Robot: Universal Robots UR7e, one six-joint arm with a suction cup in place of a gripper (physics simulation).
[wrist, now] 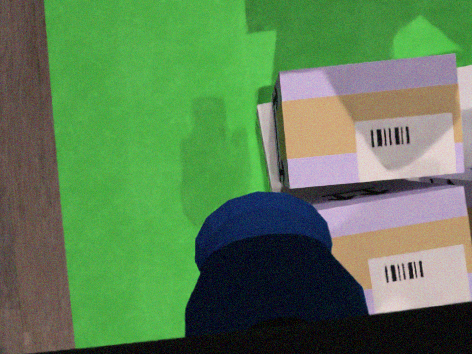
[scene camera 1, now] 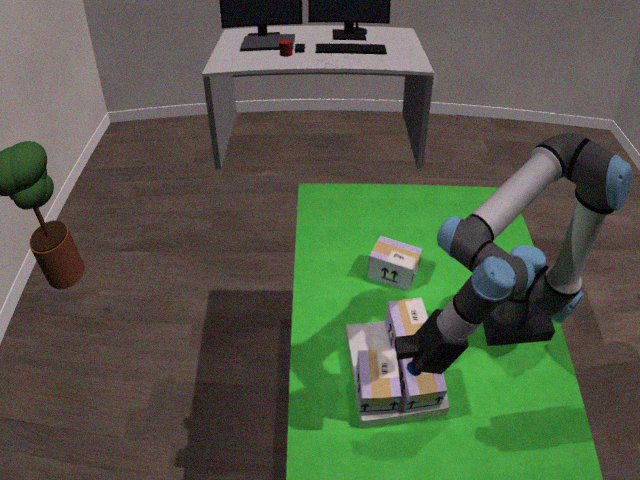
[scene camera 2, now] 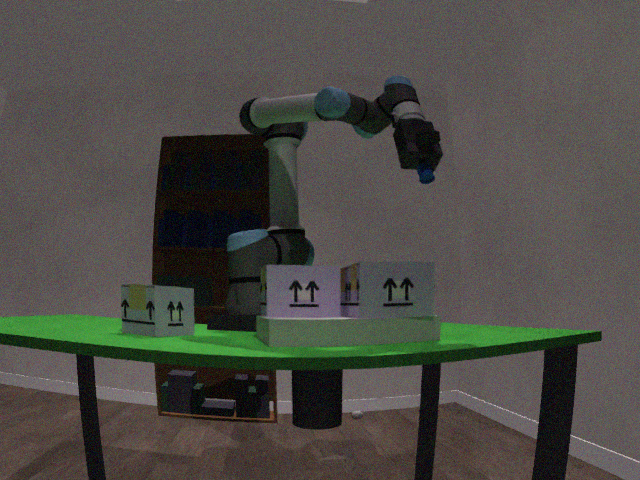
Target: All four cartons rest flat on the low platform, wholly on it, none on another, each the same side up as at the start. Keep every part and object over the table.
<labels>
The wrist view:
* my suction cup: 264, 255
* carton: 391, 119
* carton: 398, 240
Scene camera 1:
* low platform: 365, 336
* carton: 391, 262
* carton: 378, 384
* carton: 403, 317
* carton: 426, 391
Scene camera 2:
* carton: 152, 310
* carton: 287, 291
</labels>
